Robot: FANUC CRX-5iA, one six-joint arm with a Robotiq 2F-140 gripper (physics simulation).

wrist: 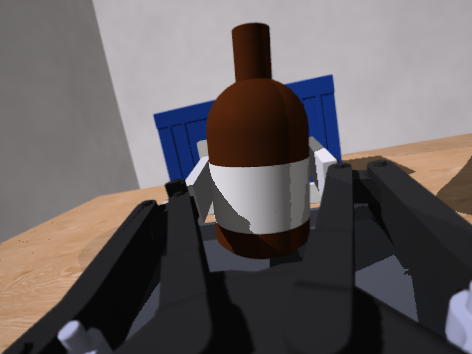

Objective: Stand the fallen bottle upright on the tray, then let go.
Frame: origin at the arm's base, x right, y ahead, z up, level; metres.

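Seen in the pictures: gripper, fingertip midpoint: [258, 162].
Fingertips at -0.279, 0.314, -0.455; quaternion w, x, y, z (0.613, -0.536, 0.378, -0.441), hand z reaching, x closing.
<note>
Offsets run from my fingertips to a thing's top centre, as dx, dy, dz. "*": to the spot under its first point. Level surfaces: height alone.
The brown bottle @(-0.019, -0.009, +0.097) [258, 125] with a white label stands upright in the middle of the wrist view, neck up. My gripper [258, 162] is shut on the bottle, with a light pad on each side at the height of the label. The dark grey tray @(* -0.018, -0.089, -0.093) [387, 282] lies below and around the bottle's base, partly hidden by the gripper's black links. The base shows against the tray's floor; whether it touches the tray cannot be told from this view.
A blue ribbed container @(* +0.179, -0.035, +0.025) [322, 115] stands behind the bottle, with white parts low in front of it. The wooden table @(dz -0.098) [50, 250] extends to both sides, with dark shadows at the right. Grey walls rise behind.
</note>
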